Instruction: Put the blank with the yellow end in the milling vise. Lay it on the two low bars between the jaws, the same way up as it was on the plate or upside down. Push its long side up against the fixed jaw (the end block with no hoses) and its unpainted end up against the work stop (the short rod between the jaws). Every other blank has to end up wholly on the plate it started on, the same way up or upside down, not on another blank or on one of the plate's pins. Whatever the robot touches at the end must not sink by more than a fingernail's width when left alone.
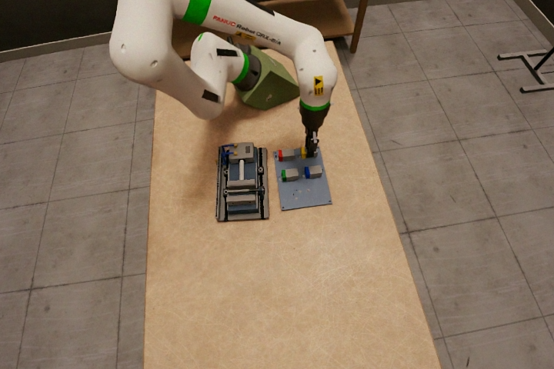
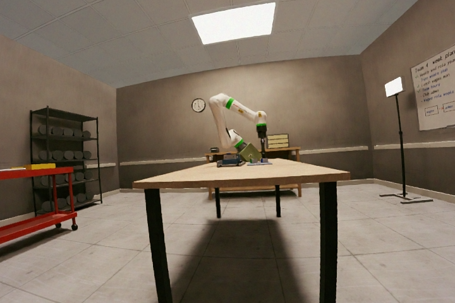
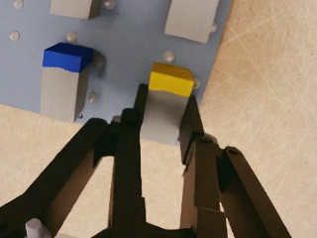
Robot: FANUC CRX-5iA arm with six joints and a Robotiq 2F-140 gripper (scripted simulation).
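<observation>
Now: the work stop 120 mm ahead of my hand, 250 mm to the right of it and 30 mm above it. Round my hand: blue-ended blank: 90 mm ahead, 20 mm to the right, 30 mm below; blue-grey plate: 80 mm ahead, 60 mm to the right, 60 mm below; red-ended blank: 20 mm behind, 90 mm to the right, 30 mm below.
</observation>
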